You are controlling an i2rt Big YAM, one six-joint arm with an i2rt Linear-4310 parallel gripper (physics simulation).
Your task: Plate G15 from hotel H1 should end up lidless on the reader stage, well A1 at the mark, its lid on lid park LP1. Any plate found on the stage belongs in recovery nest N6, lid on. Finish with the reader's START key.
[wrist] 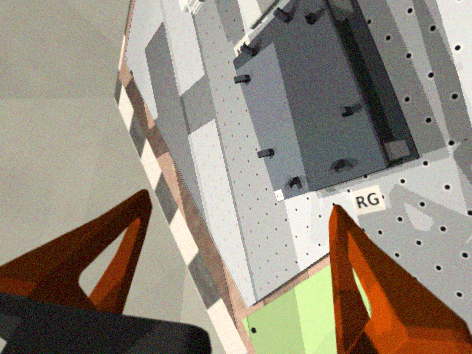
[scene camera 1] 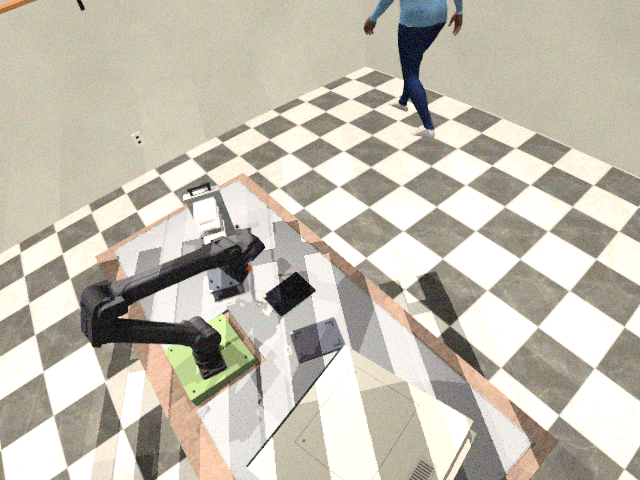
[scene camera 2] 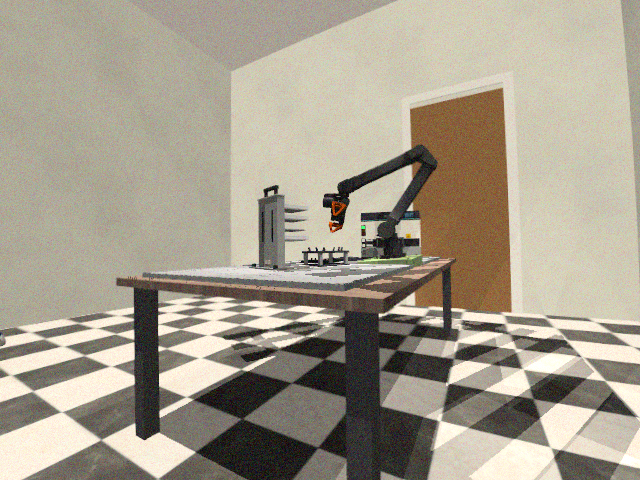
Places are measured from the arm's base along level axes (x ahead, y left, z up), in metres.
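Pixels of known places: gripper, between the fingertips: (wrist: 238, 205) (scene camera 2: 333, 224); arm's base, origin of its link: (scene camera 1: 210, 360) (scene camera 2: 393, 257).
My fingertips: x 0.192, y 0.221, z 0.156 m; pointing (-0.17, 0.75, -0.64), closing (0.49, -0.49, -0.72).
Ahead of a thing's pixels: the offset from my fingertips to its middle. "pt": to the spot under its first point.
My gripper (scene camera 1: 248, 268) (scene camera 2: 336, 227) (wrist: 238, 205) is open and empty, with its orange fingers wide apart. It hangs above the table near the grey stand marked RG @(dx -0.019, dy +0.085, dz -0.141 m) (scene camera 1: 224, 284) (scene camera 2: 325, 252) (wrist: 330, 100). The grey hotel tower @(dx +0.033, dy +0.300, dz -0.030 m) (scene camera 2: 271, 232) has several pale plates or shelves sticking out of its side; in scene camera 1 the hotel (scene camera 1: 206, 212) stands at the far table corner. Which plate is G15 cannot be read. The large cream reader @(dx +0.060, dy -0.771, dz -0.032 m) (scene camera 1: 372, 413) (scene camera 2: 374, 224) is at the other end. Its stage and any plate there cannot be made out.
A black rectangular piece @(pt dx +0.163, dy -0.117, dz -0.169 m) (scene camera 1: 289, 293) and a grey rectangular block @(dx +0.155, dy -0.340, dz -0.170 m) (scene camera 1: 316, 339) lie between the stand and the reader. The arm's base stands on a green plate (scene camera 1: 235, 356) (wrist: 280, 332) at the table edge. A person (scene camera 1: 413, 56) walks on the floor beyond the table.
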